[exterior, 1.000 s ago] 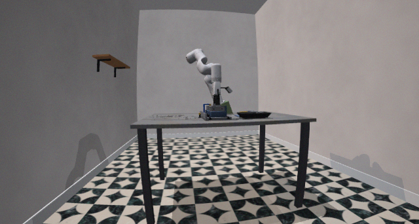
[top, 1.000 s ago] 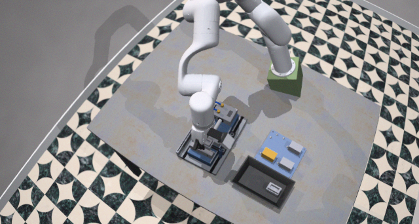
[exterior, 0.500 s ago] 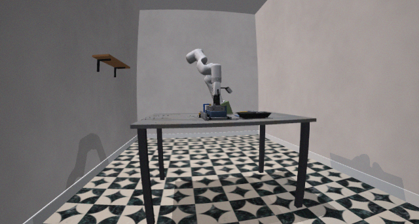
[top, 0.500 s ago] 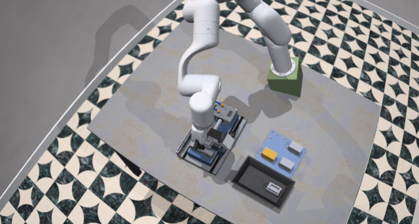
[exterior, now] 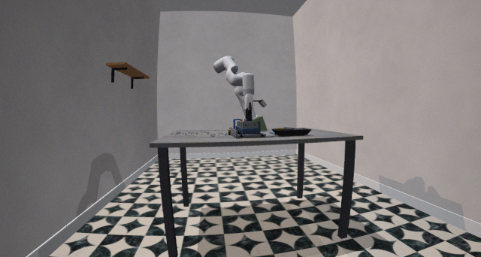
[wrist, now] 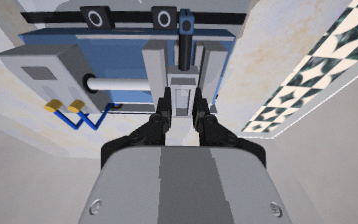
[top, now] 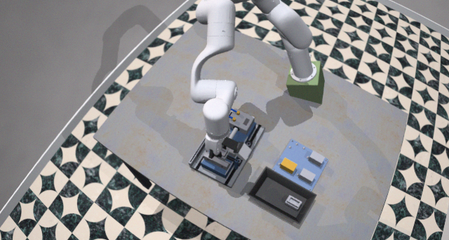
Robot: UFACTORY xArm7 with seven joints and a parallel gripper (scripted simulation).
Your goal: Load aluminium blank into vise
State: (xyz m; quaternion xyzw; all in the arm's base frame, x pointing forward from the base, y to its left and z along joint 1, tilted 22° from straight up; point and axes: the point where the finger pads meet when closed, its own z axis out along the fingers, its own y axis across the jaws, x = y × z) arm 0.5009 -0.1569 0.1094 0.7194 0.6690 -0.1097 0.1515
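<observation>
Right now the moving jaw is 3 cm behind my hand and 4 cm below it. Also, from my hand: fixed jaw (3 cm ahead, 4 cm below); vise (7 cm behind, 1 cm to the left, 8 cm below); dark work stop rod (5 cm to the left, 3 cm below).
</observation>
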